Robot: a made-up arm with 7 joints. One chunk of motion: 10 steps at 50 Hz.
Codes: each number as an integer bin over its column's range. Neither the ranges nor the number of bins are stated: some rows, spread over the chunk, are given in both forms.
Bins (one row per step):
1: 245 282 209 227 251 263 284
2: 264 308 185 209 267 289 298
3: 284 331 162 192 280 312 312
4: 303 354 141 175 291 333 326
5: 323 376 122 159 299 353 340
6: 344 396 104 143 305 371 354
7: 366 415 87 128 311 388 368
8: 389 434 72 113 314 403 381
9: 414 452 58 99 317 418 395
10: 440 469 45 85 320 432 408
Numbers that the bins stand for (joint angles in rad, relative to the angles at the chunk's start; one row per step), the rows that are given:
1: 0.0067 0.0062 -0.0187 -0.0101 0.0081 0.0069 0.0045
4: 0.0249 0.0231 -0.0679 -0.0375 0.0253 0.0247 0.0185
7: 0.0446 0.0375 -0.1070 -0.0624 0.0339 0.0387 0.0324
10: 0.0678 0.0501 -0.1374 -0.0851 0.0378 0.0499 0.0457
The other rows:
2: 0.0127 0.0123 -0.0360 -0.0196 0.0150 0.0135 0.0091
3: 0.0189 0.0177 -0.0527 -0.0286 0.0205 0.0194 0.0138
5: 0.0311 0.0283 -0.0817 -0.0460 0.0287 0.0298 0.0231
6: 0.0377 0.0330 -0.0947 -0.0544 0.0313 0.0344 0.0278
8: 0.0518 0.0419 -0.1179 -0.0703 0.0352 0.0425 0.0368
9: 0.0596 0.0461 -0.1280 -0.0777 0.0365 0.0463 0.0414

